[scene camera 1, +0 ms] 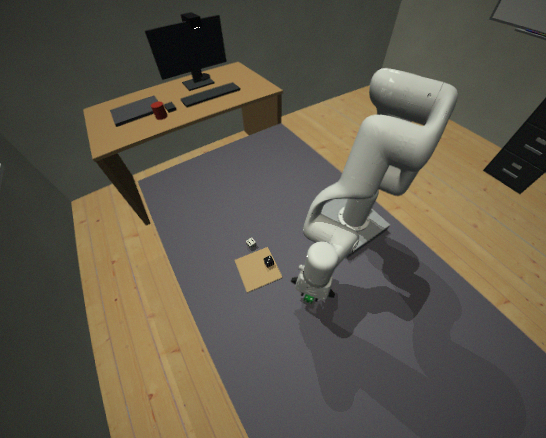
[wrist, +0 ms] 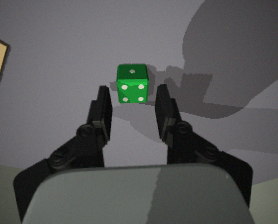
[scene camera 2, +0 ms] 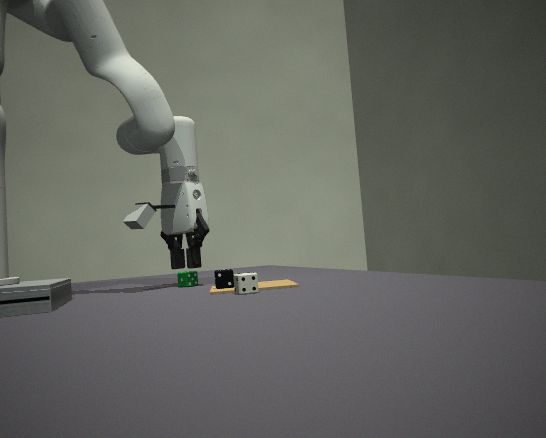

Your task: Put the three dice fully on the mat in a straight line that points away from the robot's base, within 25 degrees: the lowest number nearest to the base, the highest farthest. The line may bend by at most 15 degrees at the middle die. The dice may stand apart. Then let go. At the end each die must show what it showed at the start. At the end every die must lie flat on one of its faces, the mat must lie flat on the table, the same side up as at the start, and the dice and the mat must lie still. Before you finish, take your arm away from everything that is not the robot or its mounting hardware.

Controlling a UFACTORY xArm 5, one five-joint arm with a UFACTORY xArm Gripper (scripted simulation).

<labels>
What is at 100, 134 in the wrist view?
My gripper.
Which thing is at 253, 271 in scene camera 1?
A tan mat.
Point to a green die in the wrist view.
At 132, 81
</labels>
